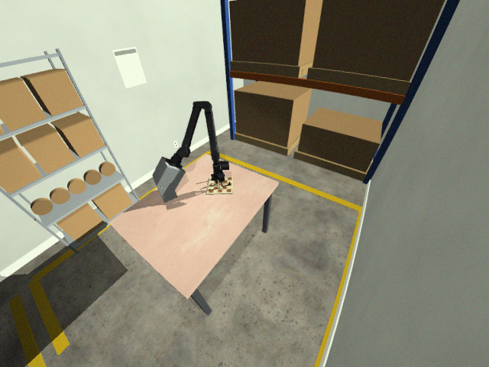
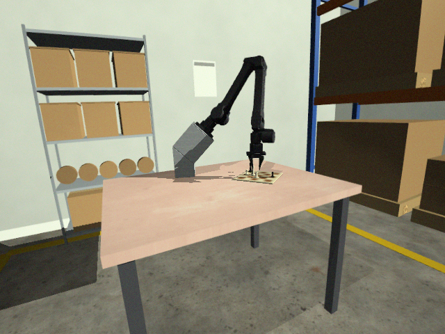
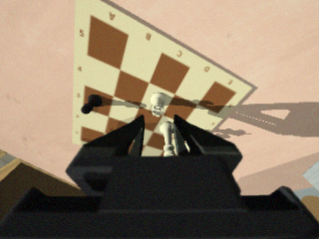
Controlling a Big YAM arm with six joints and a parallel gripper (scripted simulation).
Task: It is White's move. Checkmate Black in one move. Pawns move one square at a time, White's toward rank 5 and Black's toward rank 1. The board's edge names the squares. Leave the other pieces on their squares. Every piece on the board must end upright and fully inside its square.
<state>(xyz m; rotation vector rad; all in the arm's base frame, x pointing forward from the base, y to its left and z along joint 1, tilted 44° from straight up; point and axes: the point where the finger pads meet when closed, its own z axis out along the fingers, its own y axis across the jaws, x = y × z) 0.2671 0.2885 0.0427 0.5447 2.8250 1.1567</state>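
Now: the tall white piece 5 cm behind my hand and 2 cm below it. Also, from my hand: black pawn 3 cm ahead, 8 cm to the left, 4 cm below; chessboard 2 cm behind, 3 cm to the left, 5 cm below; small white piece 8 cm behind, 3 cm to the right, 4 cm below.
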